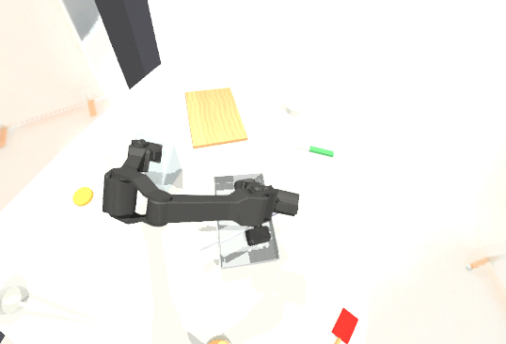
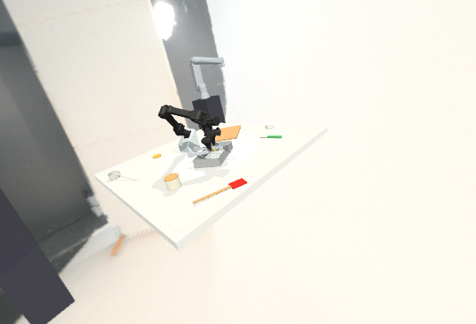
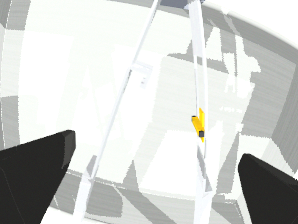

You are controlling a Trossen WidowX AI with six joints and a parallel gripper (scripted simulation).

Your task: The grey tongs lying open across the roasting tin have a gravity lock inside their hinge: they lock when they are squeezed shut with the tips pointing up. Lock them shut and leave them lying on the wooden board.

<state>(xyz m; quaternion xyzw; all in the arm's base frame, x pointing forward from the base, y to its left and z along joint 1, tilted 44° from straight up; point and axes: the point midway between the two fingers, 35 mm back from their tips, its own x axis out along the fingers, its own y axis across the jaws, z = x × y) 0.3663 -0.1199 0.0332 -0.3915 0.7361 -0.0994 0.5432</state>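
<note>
Now: the grey roasting tin 20 mm behind my gripper tip, 20 mm to the left of it and 50 mm below it. Also, from my gripper tip: wooden board 290 mm behind, 460 mm to the left, 70 mm below; then yellow disc 600 mm behind, 80 mm to the right, 70 mm below; then red spatula 340 mm ahead, 290 mm to the right, 70 mm below.
</note>
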